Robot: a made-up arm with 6 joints.
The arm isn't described. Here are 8 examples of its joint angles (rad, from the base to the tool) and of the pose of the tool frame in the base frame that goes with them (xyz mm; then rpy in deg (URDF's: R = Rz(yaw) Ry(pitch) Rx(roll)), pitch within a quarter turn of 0, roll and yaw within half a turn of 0).
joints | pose
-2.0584 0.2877 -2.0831 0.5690 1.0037 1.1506 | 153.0 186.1 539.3 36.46 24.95 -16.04
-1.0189 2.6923 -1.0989 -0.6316 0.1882 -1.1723 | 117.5 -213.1 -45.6 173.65 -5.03 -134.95
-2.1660 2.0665 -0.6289 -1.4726 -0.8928 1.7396 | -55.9 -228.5 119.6 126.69 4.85 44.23
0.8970 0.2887 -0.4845 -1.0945 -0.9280 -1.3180 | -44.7 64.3 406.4 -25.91 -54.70 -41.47
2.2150 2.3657 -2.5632 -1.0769 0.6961 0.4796 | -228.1 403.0 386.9 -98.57 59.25 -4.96
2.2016 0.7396 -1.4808 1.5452 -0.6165 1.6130 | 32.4 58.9 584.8 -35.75 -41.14 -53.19
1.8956 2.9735 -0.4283 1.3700 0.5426 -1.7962 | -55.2 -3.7 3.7 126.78 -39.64 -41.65
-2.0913 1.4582 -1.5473 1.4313 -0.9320 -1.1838 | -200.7 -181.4 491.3 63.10 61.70 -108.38
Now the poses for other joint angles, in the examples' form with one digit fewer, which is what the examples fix.
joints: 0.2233 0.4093 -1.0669 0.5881 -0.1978 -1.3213
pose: 1 -12 534 -24.1 30.7 -38.6
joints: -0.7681 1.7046 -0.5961 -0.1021 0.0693 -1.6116
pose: 164 -160 155 -152.7 -4.1 -126.9
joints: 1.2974 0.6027 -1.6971 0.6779 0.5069 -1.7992
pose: -42 -31 600 -48.2 4.1 12.1
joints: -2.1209 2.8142 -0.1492 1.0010 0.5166 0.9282
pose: 49 -5 82 -104.1 10.0 -59.4
